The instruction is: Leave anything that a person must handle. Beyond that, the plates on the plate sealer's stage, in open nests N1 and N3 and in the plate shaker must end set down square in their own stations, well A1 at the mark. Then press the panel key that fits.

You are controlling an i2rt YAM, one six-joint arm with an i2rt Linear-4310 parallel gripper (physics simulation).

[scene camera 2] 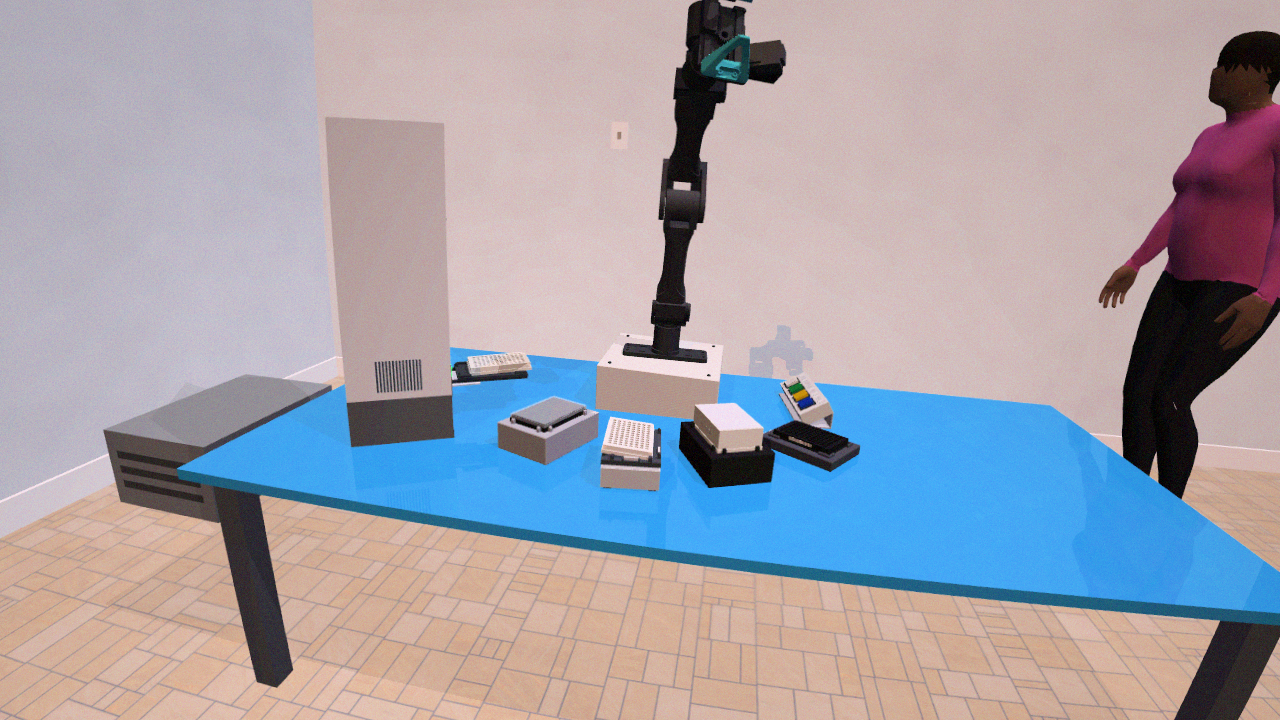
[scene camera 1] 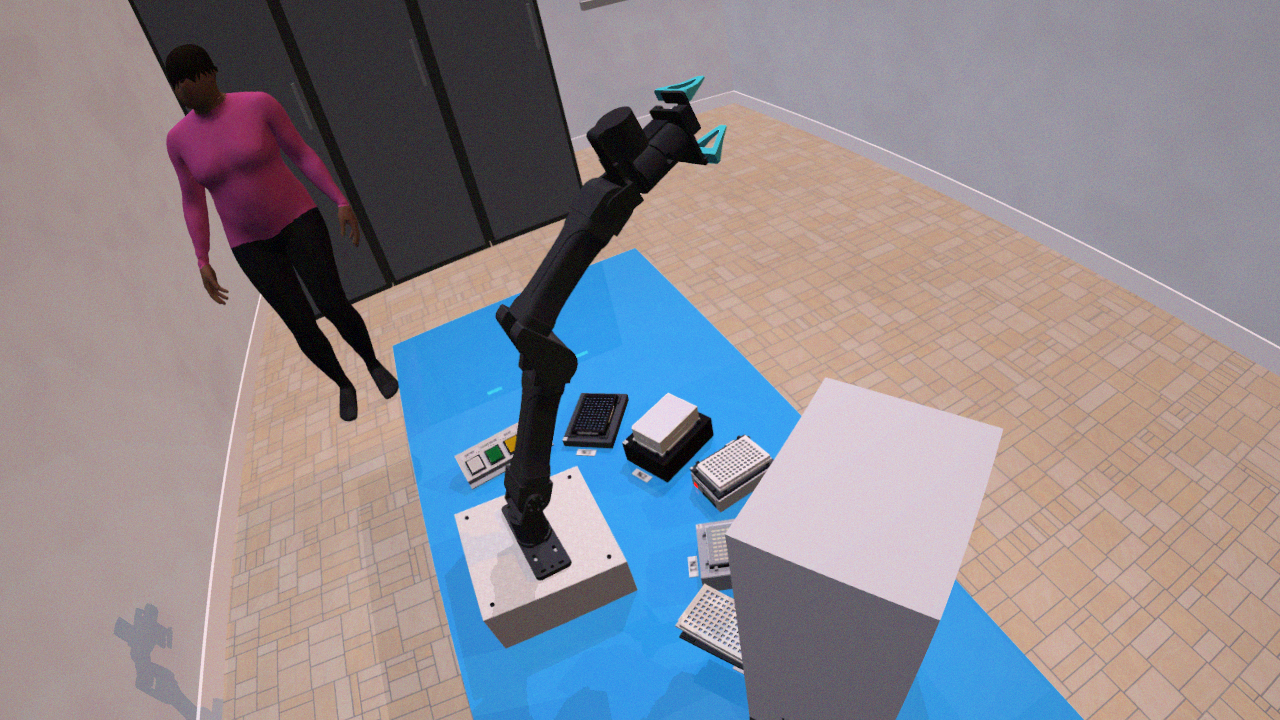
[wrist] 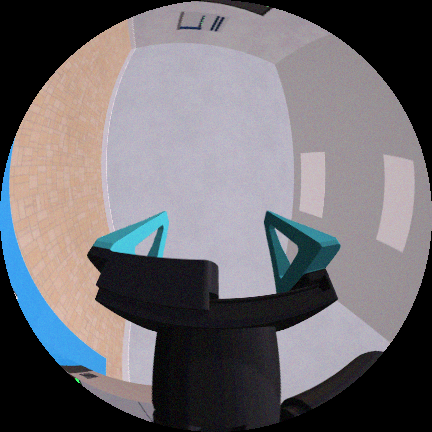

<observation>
same spot on plate sealer: (wrist: 142,392) = (scene camera 2: 394,225)
</observation>
